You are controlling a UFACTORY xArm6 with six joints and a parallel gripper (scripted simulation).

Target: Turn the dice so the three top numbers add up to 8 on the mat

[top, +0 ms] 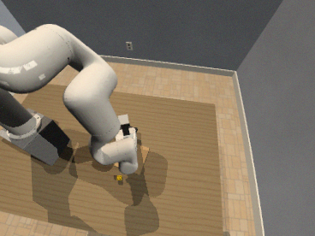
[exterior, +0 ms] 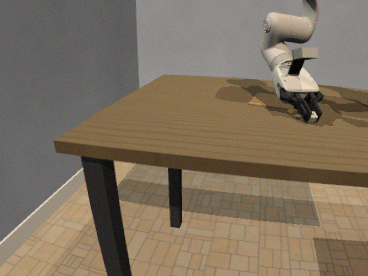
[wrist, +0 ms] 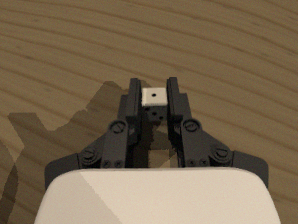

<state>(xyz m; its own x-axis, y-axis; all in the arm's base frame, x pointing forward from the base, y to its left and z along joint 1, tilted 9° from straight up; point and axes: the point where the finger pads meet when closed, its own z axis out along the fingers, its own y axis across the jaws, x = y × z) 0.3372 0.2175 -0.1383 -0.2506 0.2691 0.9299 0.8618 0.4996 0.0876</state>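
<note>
The white die lies 10 mm to the left of my hand and 10 mm below it. Also, from my hand: black die: 150 mm to the right, 10 mm below, 10 mm behind; tan mat: 140 mm to the right, 90 mm ahead, 20 mm below; yellow die: 250 mm to the right, 70 mm ahead, 10 mm below.
</note>
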